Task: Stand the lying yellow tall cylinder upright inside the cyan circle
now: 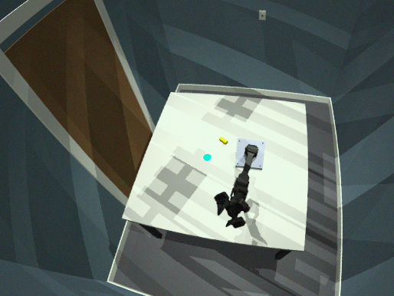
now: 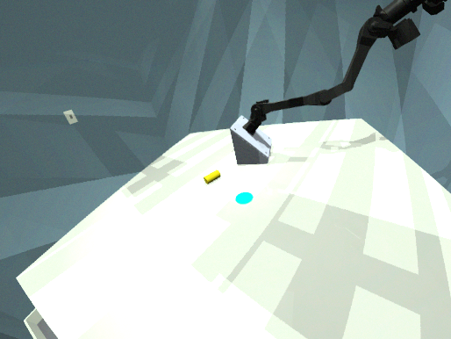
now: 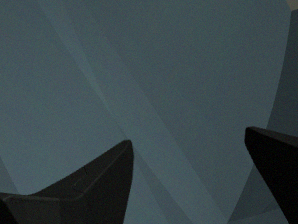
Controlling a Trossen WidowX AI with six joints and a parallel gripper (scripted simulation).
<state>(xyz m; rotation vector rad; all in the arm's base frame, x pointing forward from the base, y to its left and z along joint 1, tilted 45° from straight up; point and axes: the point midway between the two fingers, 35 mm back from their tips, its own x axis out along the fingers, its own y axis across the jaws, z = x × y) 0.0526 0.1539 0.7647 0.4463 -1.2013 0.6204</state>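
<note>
My gripper tip is now 800 mm to the left of the yellow cylinder, 560 mm above it and 200 mm short of it. Round my gripper tip: cyan circle (630 mm to the right, 580 mm below, 290 mm ahead).
</note>
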